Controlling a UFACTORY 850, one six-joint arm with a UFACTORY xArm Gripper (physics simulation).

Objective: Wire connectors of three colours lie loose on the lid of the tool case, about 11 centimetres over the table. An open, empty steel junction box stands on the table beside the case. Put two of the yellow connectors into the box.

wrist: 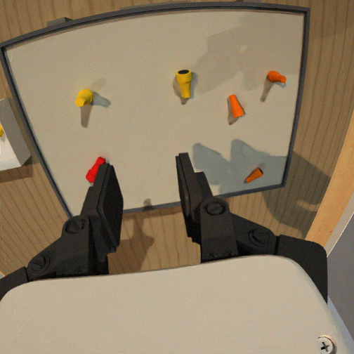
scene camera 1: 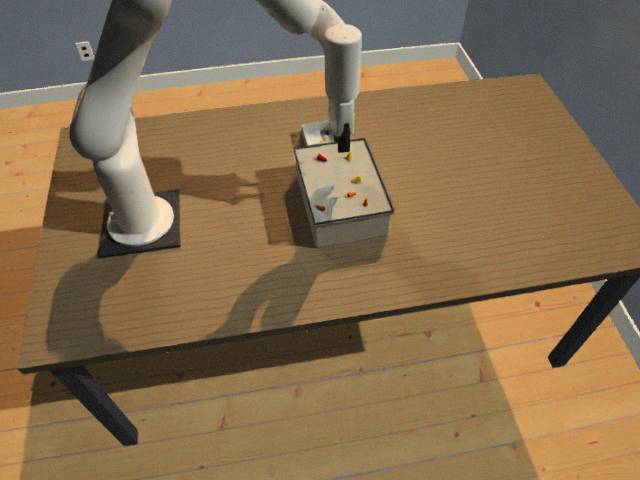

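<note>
One yellow connector [scene camera 1: 349, 156] [wrist: 84, 98] lies on the lid near the end by the junction box. Another yellow connector [scene camera 1: 356, 179] [wrist: 184, 84] lies nearer the lid's middle, its dark open end showing in the wrist view. A third yellow connector [scene camera 1: 322, 142] [wrist: 1, 131] lies inside the junction box [scene camera 1: 310, 136] [wrist: 17, 151], partly in view. My gripper [scene camera 1: 343, 149] [wrist: 147, 177] is open and empty, pointing down above the lid's box end; its height is hard to tell.
The tool case [scene camera 1: 352, 234] [wrist: 142, 85] bears a red connector [scene camera 1: 322, 157] [wrist: 95, 170] near my left finger in the wrist view, and three orange connectors [scene camera 1: 351, 194] [wrist: 235, 106], [scene camera 1: 366, 202] [wrist: 276, 77], [scene camera 1: 321, 207] [wrist: 254, 175] towards its far end from the box.
</note>
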